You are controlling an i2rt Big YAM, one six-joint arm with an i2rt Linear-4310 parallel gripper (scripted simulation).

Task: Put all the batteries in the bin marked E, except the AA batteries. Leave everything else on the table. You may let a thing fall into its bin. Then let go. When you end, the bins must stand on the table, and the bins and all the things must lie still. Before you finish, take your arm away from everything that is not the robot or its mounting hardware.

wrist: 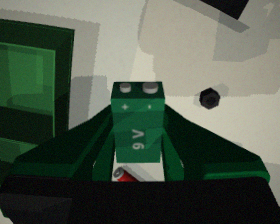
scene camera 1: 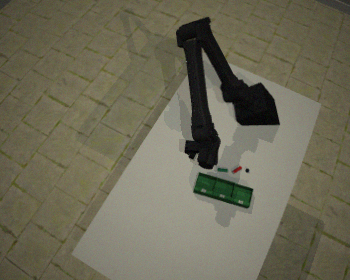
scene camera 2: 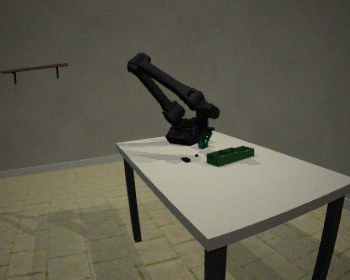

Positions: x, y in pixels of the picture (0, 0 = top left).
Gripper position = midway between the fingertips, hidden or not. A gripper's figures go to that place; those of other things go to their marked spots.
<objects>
My gripper [wrist: 138, 112]: 0.13 m from the lens. A green 9 V battery [wrist: 138, 108]: 0.11 m from the lens.
</objects>
